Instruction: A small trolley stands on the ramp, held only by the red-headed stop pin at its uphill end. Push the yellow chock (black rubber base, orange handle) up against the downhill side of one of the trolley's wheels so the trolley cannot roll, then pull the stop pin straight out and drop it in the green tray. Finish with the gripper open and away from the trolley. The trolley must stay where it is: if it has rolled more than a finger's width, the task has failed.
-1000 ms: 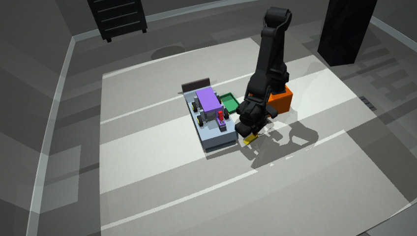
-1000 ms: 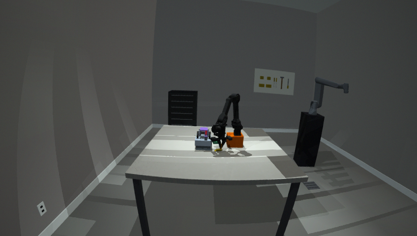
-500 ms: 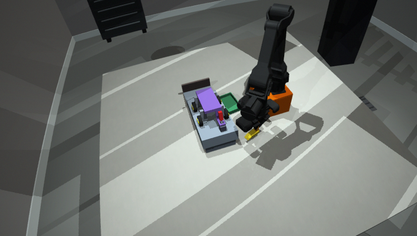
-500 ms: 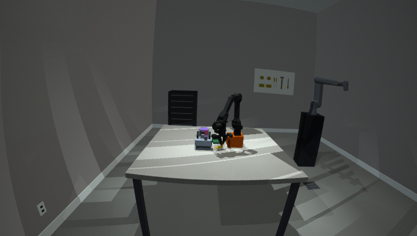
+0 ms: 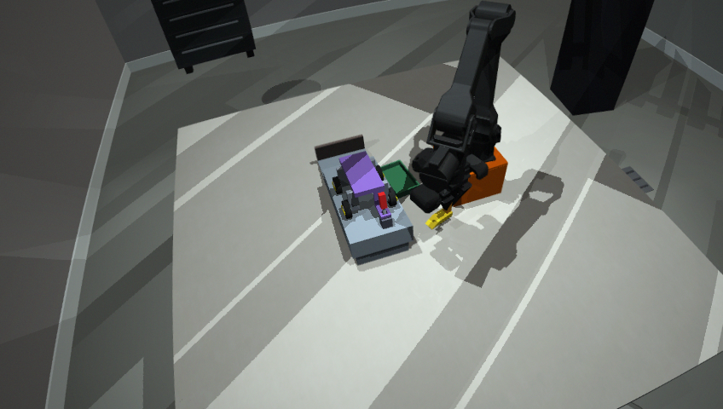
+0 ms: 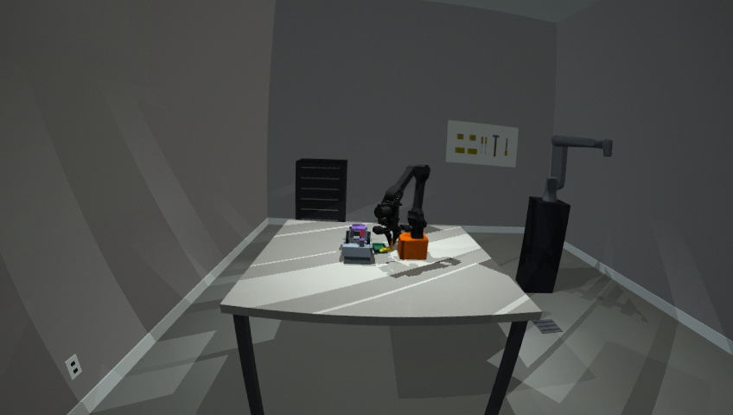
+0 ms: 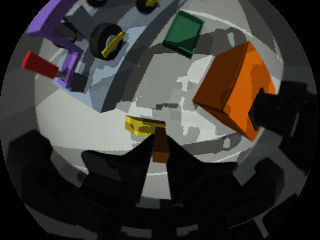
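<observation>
Now: the green tray 210 mm to the right of my gripper tip, 110 mm below it and 70 mm ahead of it. From my gripper tip the other things lie so: yellow chock (20 mm ahead, 10 mm to the left, 10 mm below); trolley (180 mm ahead, 100 mm to the right, 10 mm above); red-headed stop pin (150 mm ahead, 30 mm above).
</observation>
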